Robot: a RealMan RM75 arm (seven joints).
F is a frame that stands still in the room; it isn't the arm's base.
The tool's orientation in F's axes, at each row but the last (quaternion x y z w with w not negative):
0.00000 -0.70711 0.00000 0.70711
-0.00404 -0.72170 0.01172 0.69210
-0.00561 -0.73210 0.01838 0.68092
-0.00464 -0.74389 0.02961 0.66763
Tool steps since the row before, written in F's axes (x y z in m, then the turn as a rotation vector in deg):
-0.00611 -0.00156 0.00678 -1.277 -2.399 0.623
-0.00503 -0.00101 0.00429 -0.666 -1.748 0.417
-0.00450 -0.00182 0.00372 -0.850 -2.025 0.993
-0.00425 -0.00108 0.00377 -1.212 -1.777 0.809
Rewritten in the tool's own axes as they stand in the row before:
0.00678 -0.00156 0.00611 0.623 -2.399 1.277
0.00447 -0.00105 0.00486 0.406 -1.750 0.668
0.00397 -0.00187 0.00425 0.984 -2.044 0.815
0.00415 -0.00113 0.00386 0.852 -1.775 1.185

